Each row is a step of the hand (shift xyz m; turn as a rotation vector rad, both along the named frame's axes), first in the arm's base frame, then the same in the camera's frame.
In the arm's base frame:
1: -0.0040 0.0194 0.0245 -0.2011 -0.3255 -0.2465
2: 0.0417 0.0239 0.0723 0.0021 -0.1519 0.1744
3: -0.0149 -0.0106 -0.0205 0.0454 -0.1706 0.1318
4: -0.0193 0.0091 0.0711 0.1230 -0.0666 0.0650
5: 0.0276 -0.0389 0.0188 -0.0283 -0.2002 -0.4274
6: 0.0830 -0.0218 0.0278 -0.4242 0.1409 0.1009
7: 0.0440 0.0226 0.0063 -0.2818 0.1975 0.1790
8: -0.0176 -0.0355 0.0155 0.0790 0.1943 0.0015
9: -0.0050 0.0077 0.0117 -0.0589 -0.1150 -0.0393
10: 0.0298 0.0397 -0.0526 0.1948 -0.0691 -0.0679
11: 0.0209 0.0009 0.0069 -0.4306 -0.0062 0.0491
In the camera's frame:
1: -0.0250 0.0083 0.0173 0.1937 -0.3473 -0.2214
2: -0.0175 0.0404 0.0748 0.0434 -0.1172 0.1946
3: 0.0057 -0.0163 -0.0214 0.0987 -0.0950 0.1725
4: -0.0443 -0.0138 0.0579 0.0983 0.0380 0.1126
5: 0.0372 -0.0082 0.0343 0.2789 -0.1210 -0.3621
6: 0.0561 0.0429 0.0561 -0.3964 -0.2196 -0.0681
7: 0.0090 0.0468 0.0147 -0.3769 -0.0844 0.0364
8: 0.0083 -0.0384 0.0165 -0.0875 0.1900 -0.0155
9: -0.0127 0.0006 0.0076 0.0584 -0.1180 -0.0302
10: 0.0099 0.0532 -0.0480 0.1930 0.0997 0.0122
11: 0.0097 0.0152 0.0127 -0.2787 -0.3204 -0.0867

